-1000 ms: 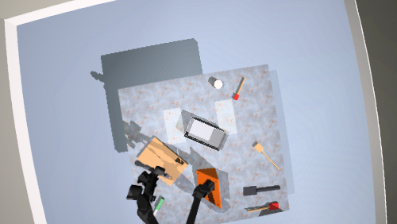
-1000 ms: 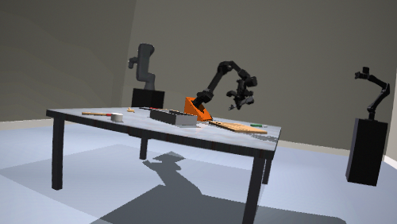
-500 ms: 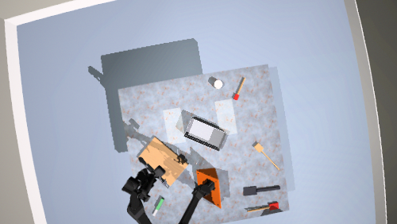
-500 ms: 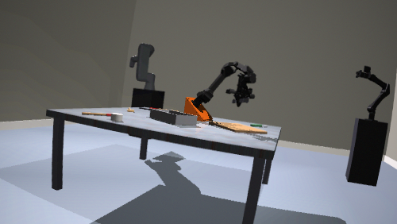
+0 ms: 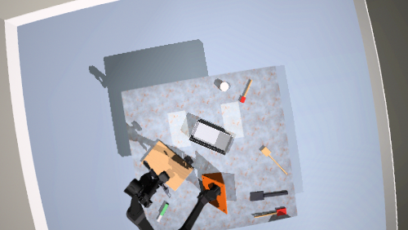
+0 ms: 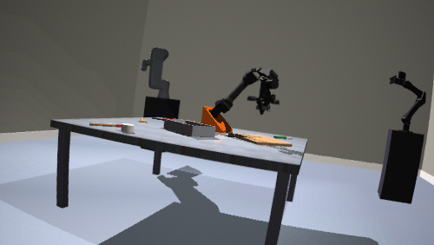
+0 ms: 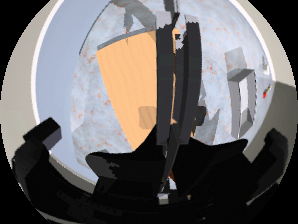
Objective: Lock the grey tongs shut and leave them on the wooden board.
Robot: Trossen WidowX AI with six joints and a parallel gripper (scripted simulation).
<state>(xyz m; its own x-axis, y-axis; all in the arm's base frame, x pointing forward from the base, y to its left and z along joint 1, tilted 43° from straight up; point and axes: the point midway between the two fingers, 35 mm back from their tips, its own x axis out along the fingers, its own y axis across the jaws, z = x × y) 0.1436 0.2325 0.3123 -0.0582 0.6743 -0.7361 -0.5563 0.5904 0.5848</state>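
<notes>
My gripper tip is 15 cm above the wooden board. The rest, counted from my gripper tip: black tool 81 cm to the right, 29 cm behind, 15 cm below; dark roasting tin 36 cm to the right, 22 cm ahead, 13 cm below.
</notes>
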